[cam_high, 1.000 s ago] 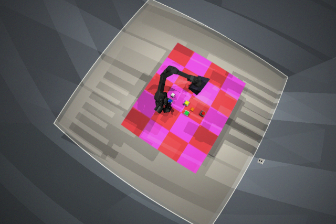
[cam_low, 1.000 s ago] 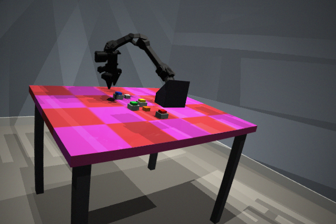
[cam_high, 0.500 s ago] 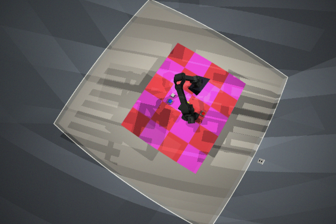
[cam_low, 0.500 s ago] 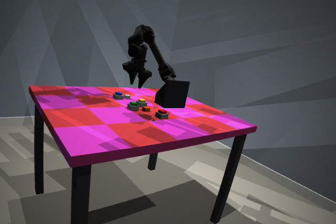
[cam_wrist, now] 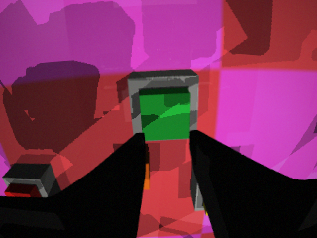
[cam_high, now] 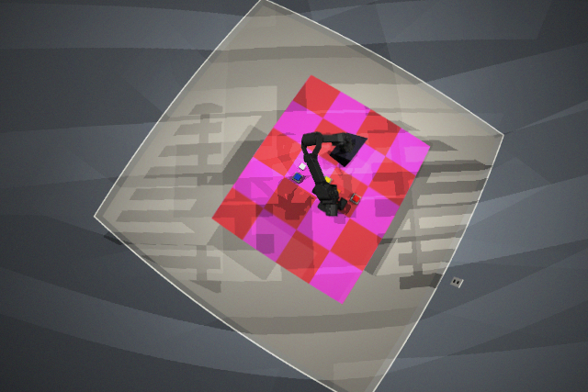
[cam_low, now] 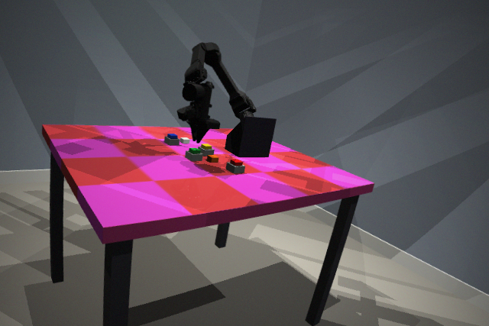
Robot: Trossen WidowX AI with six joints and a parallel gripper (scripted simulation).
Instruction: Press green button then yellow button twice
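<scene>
My gripper tip is now 30 mm above the green button. Round my gripper tip: red button 150 mm to the left, 70 mm behind, 30 mm below; then orange block 60 mm below, 60 mm behind, 40 mm to the left; then yellow button 90 mm behind, 40 mm to the right, 30 mm below.
</scene>
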